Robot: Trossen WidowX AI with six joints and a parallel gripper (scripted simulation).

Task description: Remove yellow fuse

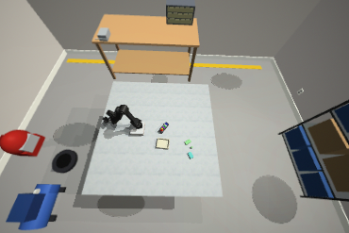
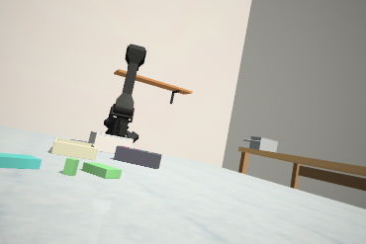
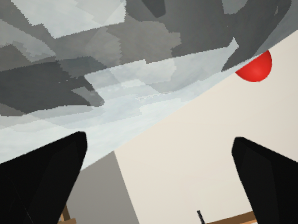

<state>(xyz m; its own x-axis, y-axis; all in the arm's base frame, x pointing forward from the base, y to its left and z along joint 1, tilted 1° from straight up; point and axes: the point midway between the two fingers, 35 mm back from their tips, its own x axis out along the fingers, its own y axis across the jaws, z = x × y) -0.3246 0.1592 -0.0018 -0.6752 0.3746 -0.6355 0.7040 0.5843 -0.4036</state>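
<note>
The purple fuse is 61 cm ahead of my gripper tip, 22 cm to the right of it and 1 cm below it. Also, from my gripper tip: green fuse: 62 cm ahead, 21 cm to the right, 1 cm below; then red fuse: 58 cm ahead, 25 cm to the right, 1 cm below; then yellow fuse: 60 cm ahead, 23 cm to the right, 1 cm below.
</note>
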